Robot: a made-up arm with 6 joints.
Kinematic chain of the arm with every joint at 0, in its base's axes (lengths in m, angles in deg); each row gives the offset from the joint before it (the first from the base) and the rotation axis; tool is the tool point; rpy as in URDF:
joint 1: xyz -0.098 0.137 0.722 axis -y
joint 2: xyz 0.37 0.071 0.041 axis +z
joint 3: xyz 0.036 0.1 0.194 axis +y
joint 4: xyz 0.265 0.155 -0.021 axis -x
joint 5: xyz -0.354 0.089 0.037 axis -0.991 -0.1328 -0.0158
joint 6: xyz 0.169 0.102 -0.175 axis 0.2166 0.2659 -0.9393
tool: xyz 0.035 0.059 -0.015 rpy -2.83 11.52 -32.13
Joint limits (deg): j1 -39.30..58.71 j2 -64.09..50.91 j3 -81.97..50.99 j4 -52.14..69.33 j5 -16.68..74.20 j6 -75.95..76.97
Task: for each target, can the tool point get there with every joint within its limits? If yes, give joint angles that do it. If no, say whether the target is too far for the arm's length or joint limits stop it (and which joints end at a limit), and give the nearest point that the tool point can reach.
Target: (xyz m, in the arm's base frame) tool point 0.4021 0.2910 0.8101
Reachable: yes | joints 11.77 -33.68 19.54 57.68 36.54 -21.22
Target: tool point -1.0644 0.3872 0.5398
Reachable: no: joint limits stop it (at a limit: joint 1, joint 2, joint 3, joint 4, joint 5) | nearest point -0.4575 0.4617 0.8252 | short by 0.675 m
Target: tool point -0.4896 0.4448 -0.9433
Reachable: no: too far | nearest point 0.3058 0.3630 0.2366 | short by 1.425 m
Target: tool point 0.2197 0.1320 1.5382
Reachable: yes | joints 49.74 -53.63 -70.25 32.39 7.48 45.95
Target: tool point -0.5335 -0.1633 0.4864
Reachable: no: joint limits stop it (at a limit: joint 1, joint 2, joint 3, joint 4, joint 5) | nearest point -0.0862 0.2254 0.6622 | short by 0.618 m
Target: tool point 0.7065 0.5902 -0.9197
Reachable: no: too far | nearest point 0.5582 0.3536 0.1719 | short by 1.127 m
